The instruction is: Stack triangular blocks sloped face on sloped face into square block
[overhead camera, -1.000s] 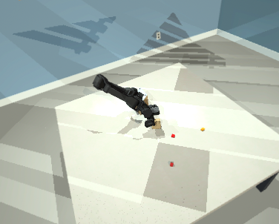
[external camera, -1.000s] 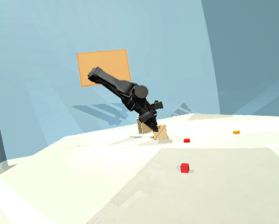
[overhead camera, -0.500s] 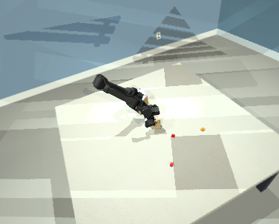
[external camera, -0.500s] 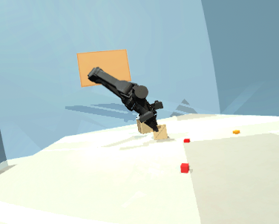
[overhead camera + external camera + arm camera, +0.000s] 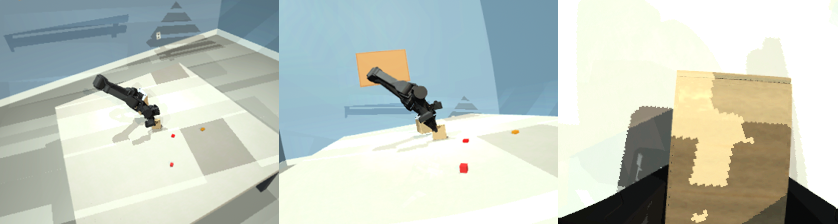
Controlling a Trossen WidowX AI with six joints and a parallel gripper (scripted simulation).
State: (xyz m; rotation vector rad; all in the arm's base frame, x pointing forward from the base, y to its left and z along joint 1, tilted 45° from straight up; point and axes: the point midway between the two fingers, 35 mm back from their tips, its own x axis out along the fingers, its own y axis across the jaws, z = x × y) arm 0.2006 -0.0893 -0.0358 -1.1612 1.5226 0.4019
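Right now the triangular block is 1 cm to the right of my gripper tip and 1 cm above it. Round my gripper tip: orange piece: 23 cm ahead, 23 cm to the left, 3 cm below.
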